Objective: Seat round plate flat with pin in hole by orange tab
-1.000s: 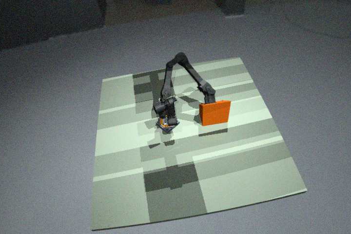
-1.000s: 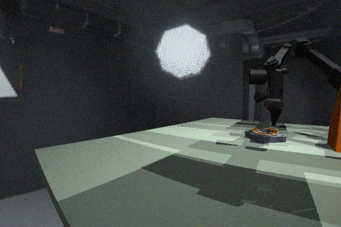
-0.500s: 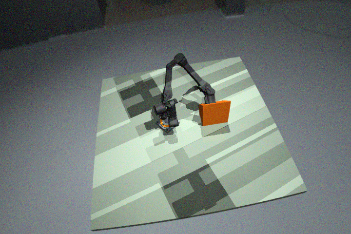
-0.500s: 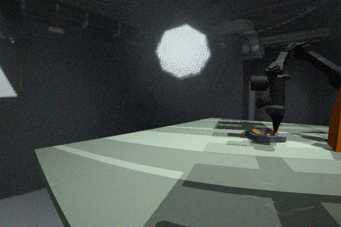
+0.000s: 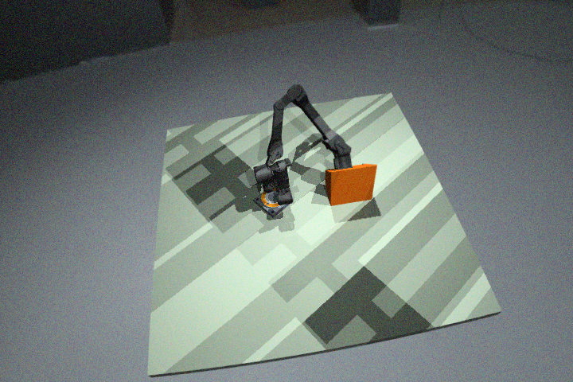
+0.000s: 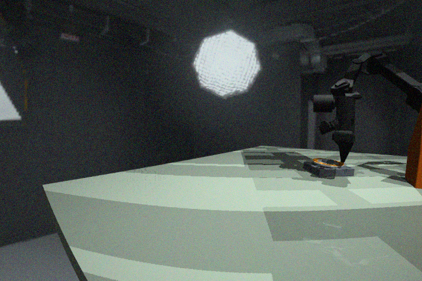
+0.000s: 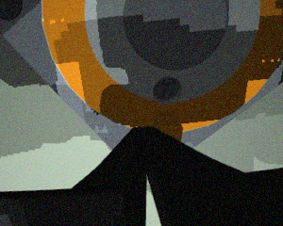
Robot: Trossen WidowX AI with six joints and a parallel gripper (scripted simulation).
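Now: the base 50 mm ahead of my gripper tip, 20 mm to the right of it and 20 mm below it.
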